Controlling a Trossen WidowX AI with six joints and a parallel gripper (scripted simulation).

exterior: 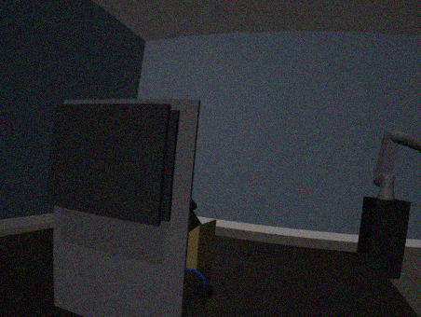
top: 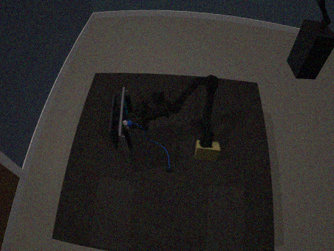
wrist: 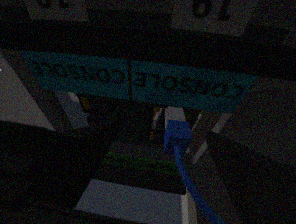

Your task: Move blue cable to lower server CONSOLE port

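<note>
The blue plug is 20 mm ahead of my gripper tip.
</note>
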